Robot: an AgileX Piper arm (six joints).
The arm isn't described. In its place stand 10 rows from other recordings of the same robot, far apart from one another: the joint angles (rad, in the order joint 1, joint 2, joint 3, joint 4, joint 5, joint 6), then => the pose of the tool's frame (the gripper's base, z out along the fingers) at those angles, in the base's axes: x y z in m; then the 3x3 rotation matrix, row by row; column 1 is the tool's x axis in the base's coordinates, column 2 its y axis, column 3 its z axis.
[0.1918, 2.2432, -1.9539, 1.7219, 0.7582, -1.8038] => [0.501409 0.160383 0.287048], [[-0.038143 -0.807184 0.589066], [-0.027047 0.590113 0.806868], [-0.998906 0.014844 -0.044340]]
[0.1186, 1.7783, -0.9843, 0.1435, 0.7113, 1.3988] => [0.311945 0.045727 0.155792], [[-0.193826 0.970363 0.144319], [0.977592 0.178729 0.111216], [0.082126 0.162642 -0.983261]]
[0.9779, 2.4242, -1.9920, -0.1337, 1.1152, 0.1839] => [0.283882 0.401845 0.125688], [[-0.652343 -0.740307 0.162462], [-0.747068 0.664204 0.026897], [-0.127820 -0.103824 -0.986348]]
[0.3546, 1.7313, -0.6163, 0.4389, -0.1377, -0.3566] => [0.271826 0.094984 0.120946], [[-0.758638 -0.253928 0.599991], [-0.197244 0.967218 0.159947], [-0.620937 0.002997 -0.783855]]
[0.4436, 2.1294, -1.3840, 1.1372, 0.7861, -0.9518] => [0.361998 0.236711 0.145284], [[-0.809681 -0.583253 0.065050], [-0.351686 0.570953 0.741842], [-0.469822 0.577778 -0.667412]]
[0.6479, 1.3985, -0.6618, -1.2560, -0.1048, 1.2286] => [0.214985 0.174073 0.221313], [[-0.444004 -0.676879 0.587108], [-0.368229 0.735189 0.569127], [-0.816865 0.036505 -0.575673]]
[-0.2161, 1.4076, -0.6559, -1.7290, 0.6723, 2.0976] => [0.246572 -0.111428 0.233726], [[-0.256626 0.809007 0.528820], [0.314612 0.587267 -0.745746], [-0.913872 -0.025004 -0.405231]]
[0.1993, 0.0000, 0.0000, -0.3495, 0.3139, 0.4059] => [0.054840 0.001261 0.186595], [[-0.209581 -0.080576 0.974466], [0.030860 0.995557 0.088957], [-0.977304 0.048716 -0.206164]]
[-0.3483, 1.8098, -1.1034, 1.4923, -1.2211, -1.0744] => [0.300468 -0.199775 0.247969], [[-0.110717 0.993703 -0.017215], [0.139908 -0.001566 -0.990163], [-0.983955 -0.112037 -0.138853]]
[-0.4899, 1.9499, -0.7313, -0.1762, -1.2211, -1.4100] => [0.321521 -0.154471 0.161069], [[-0.310293 0.106072 0.944705], [-0.946789 0.054889 -0.317141], [-0.085494 -0.992842 0.083396]]
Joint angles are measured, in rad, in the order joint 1, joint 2, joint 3, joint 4, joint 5, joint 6. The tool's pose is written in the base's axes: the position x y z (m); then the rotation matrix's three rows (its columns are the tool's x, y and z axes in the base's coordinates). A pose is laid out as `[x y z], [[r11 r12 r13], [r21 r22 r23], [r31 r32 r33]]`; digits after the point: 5 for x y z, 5 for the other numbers.
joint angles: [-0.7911 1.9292 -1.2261 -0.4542 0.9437 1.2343]
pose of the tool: [0.22866 -0.27727 0.16210], [[0.15039 0.96576 -0.21142], [0.93343 -0.20916 -0.29147], [-0.32571 -0.15351 -0.93293]]
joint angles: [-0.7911 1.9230 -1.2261 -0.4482 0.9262 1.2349]
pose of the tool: [0.23006 -0.27754 0.16413], [[0.15560 0.96937 -0.19001], [0.93076 -0.20831 -0.30050], [-0.33087 -0.13009 -0.93466]]
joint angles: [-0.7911 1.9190 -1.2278 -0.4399 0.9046 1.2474]
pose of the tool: [0.23218 -0.27817 0.16574], [[0.17384 0.97094 -0.16449], [0.92543 -0.21818 -0.30981], [-0.33670 -0.09837 -0.93646]]
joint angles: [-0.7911 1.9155 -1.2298 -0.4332 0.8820 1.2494]
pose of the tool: [0.23437 -0.27901 0.16736], [[0.18085 0.97367 -0.13881], [0.92205 -0.21696 -0.32054], [-0.34222 -0.07002 -0.93701]]
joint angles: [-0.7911 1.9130 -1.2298 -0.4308 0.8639 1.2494]
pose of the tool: [0.23580 -0.27961 0.16830], [[0.18244 0.97579 -0.12058], [0.91982 -0.21272 -0.32968], [-0.34735 -0.05076 -0.93636]]
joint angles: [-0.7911 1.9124 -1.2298 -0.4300 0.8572 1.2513]
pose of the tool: [0.23634 -0.27984 0.16854], [[0.18477 0.97614 -0.11407], [0.91864 -0.21279 -0.33289], [-0.34922 -0.04328 -0.93604]]
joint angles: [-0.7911 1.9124 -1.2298 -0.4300 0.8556 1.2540]
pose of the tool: [0.23647 -0.27991 0.16855], [[0.18735 0.97581 -0.11268], [0.91790 -0.21476 -0.33367], [-0.34980 -0.04092 -0.93593]]
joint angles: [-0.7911 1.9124 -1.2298 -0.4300 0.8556 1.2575]
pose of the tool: [0.23647 -0.27991 0.16855], [[0.19077 0.97515 -0.11268], [0.91714 -0.21798 -0.33367], [-0.34994 -0.03969 -0.93593]]
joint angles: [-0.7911 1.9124 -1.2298 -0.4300 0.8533 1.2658]
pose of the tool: [0.23665 -0.28002 0.16856], [[0.19878 0.97377 -0.11068], [0.91507 -0.22485 -0.33480], [-0.35090 -0.03473 -0.93577]]
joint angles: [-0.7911 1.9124 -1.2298 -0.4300 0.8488 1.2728]
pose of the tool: [0.23700 -0.28022 0.16859], [[0.20544 0.97283 -0.10677], [0.91303 -0.22980 -0.33699], [-0.35237 -0.02825 -0.93543]]
